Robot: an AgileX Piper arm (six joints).
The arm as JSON. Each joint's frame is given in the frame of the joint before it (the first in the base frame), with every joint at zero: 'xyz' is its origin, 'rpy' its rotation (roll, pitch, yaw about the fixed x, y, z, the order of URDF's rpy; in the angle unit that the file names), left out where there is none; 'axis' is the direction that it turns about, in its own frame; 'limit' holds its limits. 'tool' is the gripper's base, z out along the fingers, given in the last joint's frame.
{
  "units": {
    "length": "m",
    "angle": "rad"
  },
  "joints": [
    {
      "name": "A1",
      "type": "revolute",
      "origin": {
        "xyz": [
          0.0,
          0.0,
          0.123
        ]
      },
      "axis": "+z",
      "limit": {
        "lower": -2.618,
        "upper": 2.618
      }
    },
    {
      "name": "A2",
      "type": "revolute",
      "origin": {
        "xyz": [
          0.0,
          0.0,
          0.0
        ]
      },
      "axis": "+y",
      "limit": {
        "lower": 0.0,
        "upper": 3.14
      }
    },
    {
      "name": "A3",
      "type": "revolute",
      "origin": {
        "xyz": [
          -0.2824,
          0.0,
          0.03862
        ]
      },
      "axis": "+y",
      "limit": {
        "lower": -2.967,
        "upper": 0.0
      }
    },
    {
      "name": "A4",
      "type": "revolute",
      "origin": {
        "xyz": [
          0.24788,
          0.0,
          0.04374
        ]
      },
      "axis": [
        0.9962,
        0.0,
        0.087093
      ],
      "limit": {
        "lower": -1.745,
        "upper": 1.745
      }
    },
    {
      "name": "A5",
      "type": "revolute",
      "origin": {
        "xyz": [
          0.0,
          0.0,
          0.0
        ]
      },
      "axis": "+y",
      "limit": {
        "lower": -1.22,
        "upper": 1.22
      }
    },
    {
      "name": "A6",
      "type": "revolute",
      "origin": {
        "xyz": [
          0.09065,
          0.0,
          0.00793
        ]
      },
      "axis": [
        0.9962,
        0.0,
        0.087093
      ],
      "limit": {
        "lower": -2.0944,
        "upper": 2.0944
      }
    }
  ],
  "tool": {
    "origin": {
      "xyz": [
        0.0,
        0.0,
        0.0
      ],
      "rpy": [
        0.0,
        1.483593,
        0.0
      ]
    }
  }
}
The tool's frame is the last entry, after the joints.
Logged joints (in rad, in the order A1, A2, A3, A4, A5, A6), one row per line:
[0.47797 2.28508 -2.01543 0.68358 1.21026 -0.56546]
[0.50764 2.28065 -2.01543 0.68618 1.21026 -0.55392]
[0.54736 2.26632 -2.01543 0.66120 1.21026 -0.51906]
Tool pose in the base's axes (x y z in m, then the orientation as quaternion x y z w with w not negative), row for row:
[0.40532 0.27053 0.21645 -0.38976 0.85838 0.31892 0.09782]
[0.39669 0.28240 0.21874 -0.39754 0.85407 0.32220 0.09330]
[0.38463 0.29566 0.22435 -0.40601 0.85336 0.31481 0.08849]
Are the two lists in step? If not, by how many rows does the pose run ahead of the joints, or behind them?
They are in step.
